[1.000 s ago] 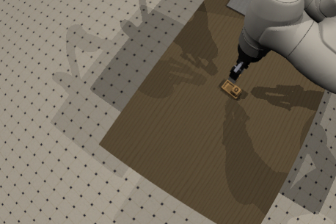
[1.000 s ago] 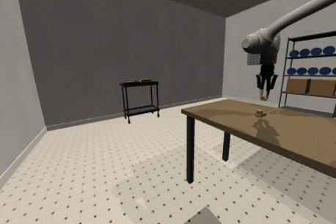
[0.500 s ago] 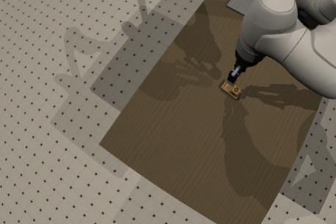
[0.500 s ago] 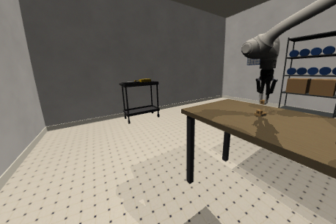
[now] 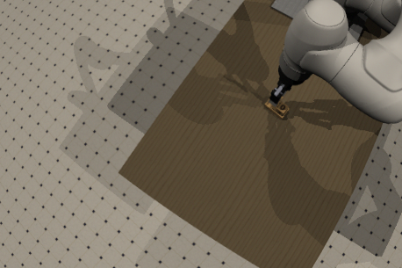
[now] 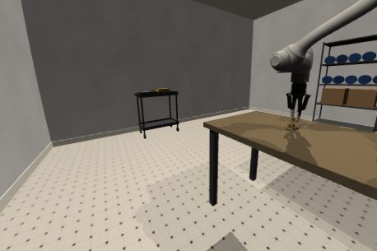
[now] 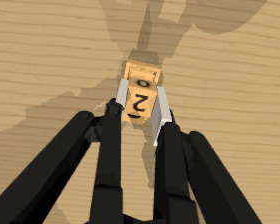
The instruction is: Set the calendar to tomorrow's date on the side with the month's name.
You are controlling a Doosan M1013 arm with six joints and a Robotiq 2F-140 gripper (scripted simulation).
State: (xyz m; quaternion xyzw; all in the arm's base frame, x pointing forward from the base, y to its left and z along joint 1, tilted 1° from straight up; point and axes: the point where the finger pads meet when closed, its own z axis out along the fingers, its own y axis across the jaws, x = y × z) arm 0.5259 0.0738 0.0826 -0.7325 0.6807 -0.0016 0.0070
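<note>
My gripper is now 80 mm above the wooden calendar tray and 20 mm to the right of it.
</note>
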